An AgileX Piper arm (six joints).
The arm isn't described. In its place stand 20 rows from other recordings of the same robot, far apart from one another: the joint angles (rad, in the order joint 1, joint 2, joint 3, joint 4, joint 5, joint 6), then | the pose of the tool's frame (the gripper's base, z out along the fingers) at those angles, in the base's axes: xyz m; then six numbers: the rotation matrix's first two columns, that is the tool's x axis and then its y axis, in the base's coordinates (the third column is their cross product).
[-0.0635, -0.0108, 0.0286, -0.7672, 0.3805, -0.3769] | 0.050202 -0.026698 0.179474 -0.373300 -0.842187 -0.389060 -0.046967 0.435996 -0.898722
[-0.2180, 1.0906, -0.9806, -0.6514, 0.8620, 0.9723] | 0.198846 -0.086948 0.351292 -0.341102 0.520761 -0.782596 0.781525 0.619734 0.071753
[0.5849, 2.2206, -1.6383, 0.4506, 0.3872, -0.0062] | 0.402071 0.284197 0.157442 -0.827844 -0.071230 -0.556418 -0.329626 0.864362 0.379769
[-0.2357, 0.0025, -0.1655, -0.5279, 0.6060, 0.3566] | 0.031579 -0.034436 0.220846 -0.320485 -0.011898 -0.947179 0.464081 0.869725 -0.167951
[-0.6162, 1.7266, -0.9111, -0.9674, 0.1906, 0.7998] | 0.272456 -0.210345 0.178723 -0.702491 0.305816 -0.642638 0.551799 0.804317 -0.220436
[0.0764, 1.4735, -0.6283, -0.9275, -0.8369, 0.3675] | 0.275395 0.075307 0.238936 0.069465 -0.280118 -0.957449 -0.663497 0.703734 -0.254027
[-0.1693, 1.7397, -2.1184, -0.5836, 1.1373, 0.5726] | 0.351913 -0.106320 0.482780 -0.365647 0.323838 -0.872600 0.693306 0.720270 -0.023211
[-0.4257, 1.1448, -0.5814, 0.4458, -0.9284, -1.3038] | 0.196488 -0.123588 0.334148 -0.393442 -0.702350 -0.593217 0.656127 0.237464 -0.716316
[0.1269, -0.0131, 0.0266, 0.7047, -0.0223, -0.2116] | 0.055898 0.005807 0.206543 0.026008 0.480355 -0.876688 -0.141425 0.869932 0.472458
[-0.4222, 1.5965, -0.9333, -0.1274, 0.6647, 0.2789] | 0.268793 -0.128564 0.200472 -0.771429 0.540494 -0.335804 0.578029 0.815884 -0.014676
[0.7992, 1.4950, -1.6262, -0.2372, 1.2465, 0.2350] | 0.226240 0.203505 0.407740 -0.683760 -0.482749 -0.547198 -0.516206 0.850019 -0.104871
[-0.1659, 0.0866, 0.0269, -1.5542, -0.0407, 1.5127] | 0.063863 -0.006940 0.198951 -0.030424 -0.036923 -0.998855 0.123737 0.991492 -0.040419
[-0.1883, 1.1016, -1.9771, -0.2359, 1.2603, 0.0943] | 0.111132 -0.041793 0.585392 -0.271979 0.072657 -0.959556 0.397813 0.916441 -0.043364
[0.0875, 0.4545, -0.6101, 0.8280, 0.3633, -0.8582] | 0.086731 0.031519 0.362521 0.013211 -0.060706 -0.998068 -0.344942 0.936605 -0.061534
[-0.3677, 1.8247, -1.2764, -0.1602, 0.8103, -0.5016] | 0.341369 -0.142772 0.208574 -0.952034 -0.245244 -0.182994 -0.192889 0.945240 -0.263277
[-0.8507, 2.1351, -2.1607, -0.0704, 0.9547, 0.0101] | 0.319825 -0.372503 0.323341 -0.514903 0.540603 -0.665299 0.760341 0.646444 -0.063179
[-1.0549, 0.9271, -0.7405, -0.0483, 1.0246, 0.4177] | 0.071928 -0.134440 0.287081 -0.075058 0.907236 -0.413871 0.981288 0.141001 0.131121
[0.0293, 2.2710, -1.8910, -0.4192, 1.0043, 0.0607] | 0.485150 -0.017048 0.181499 -0.949569 -0.190532 -0.249030 -0.086746 0.922839 -0.375291
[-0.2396, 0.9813, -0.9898, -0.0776, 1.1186, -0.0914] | 0.163618 -0.046503 0.347617 -0.856152 0.080754 -0.510375 0.166347 0.978205 -0.124269
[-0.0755, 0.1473, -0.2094, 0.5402, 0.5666, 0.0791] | 0.054914 0.021040 0.231681 -0.388924 0.531195 -0.752708 0.019194 0.821528 0.569845
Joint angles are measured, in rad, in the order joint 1, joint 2, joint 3, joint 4, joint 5, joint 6. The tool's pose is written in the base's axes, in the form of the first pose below.
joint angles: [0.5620, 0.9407, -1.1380, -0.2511, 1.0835, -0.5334]
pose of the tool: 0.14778 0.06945 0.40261 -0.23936 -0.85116 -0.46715 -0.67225 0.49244 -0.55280
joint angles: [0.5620, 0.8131, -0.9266, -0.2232, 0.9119, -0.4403]
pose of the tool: 0.13024 0.06320 0.36856 -0.23108 -0.78159 -0.57941 -0.64205 0.56995 -0.51277
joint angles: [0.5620, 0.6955, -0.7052, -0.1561, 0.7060, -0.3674]
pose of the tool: 0.11485 0.06148 0.32839 -0.20919 -0.68153 -0.70126 -0.63091 0.64196 -0.43570
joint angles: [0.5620, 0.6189, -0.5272, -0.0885, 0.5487, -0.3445]
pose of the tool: 0.10433 0.06075 0.29152 -0.20126 -0.60817 -0.76787 -0.63650 0.67705 -0.36942
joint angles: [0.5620, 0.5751, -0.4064, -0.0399, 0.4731, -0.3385]
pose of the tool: 0.09659 0.05887 0.26262 -0.22470 -0.57320 -0.78800 -0.64651 0.69275 -0.31957
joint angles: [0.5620, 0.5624, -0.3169, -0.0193, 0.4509, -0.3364]
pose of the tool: 0.09129 0.05658 0.23637 -0.27158 -0.58042 -0.76769 -0.66211 0.69158 -0.28865
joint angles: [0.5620, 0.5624, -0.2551, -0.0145, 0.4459, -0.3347]
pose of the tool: 0.08724 0.05427 0.21674 -0.31130 -0.59879 -0.73793 -0.67523 0.68578 -0.27162
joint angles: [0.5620, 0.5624, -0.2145, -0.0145, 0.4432, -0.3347]
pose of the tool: 0.08408 0.05228 0.20397 -0.33458 -0.61347 -0.71534 -0.68384 0.68035 -0.26362
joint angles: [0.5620, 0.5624, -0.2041, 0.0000, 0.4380, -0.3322]
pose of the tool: 0.08312 0.05234 0.20103 -0.34709 -0.60398 -0.71746 -0.68344 0.68677 -0.24751
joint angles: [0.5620, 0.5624, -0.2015, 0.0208, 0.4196, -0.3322]
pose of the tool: 0.08339 0.05343 0.20149 -0.34854 -0.58359 -0.73344 -0.67879 0.69678 -0.23184
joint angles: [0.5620, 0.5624, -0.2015, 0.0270, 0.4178, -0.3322]
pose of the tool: 0.08336 0.05368 0.20162 -0.35076 -0.57858 -0.73635 -0.67797 0.69932 -0.22654
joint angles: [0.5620, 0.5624, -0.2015, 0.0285, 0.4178, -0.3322]
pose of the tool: 0.08333 0.05372 0.20163 -0.35156 -0.57754 -0.73679 -0.67786 0.69987 -0.22516
